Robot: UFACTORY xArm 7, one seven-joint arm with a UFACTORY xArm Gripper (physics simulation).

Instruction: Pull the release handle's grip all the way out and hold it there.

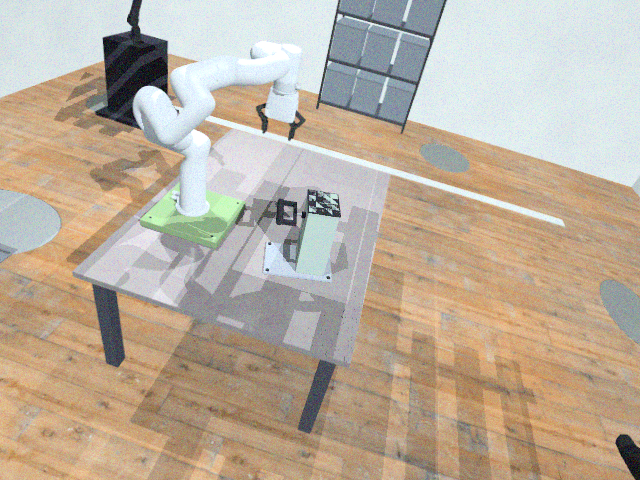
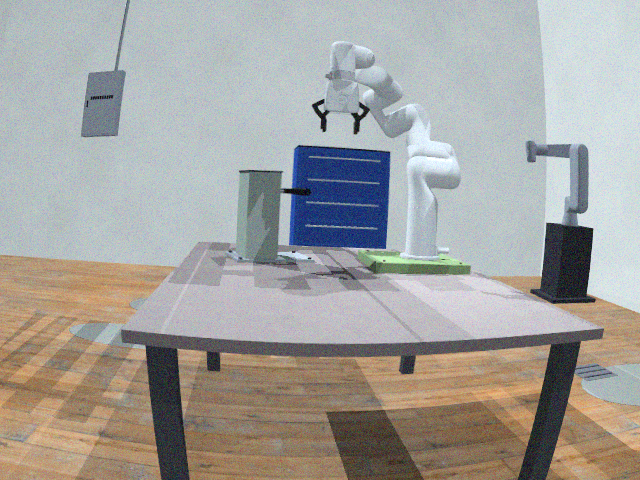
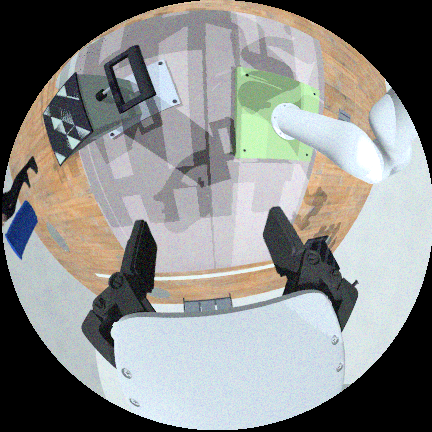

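Observation:
The release handle's grip, a black rectangular loop [image 1: 279, 211] [image 2: 299, 191] [image 3: 144, 72], stands out from the upper side of a pale green post [image 1: 316, 242] [image 2: 258, 217] on a short black stem. The grip is on the post's side toward the arm's base. The post has a black-and-white patterned top [image 1: 324, 203] [image 3: 67, 120] and stands on a white plate [image 1: 276, 263] [image 3: 167, 85]. My gripper [image 1: 278, 135] [image 2: 340, 130] [image 3: 208, 227] is open and empty, fingers pointing down. It hangs above the grip's height and well apart from it. How far the stem is out is hard to tell.
The arm stands on a green base [image 1: 227, 206] [image 2: 423, 266] [image 3: 255, 140] on the same table [image 2: 361, 320]. A blue cabinet [image 2: 341, 193] [image 3: 21, 230], a shelf rack [image 1: 425, 59] and a second arm's black pedestal [image 1: 135, 72] [image 2: 568, 258] stand beyond the table.

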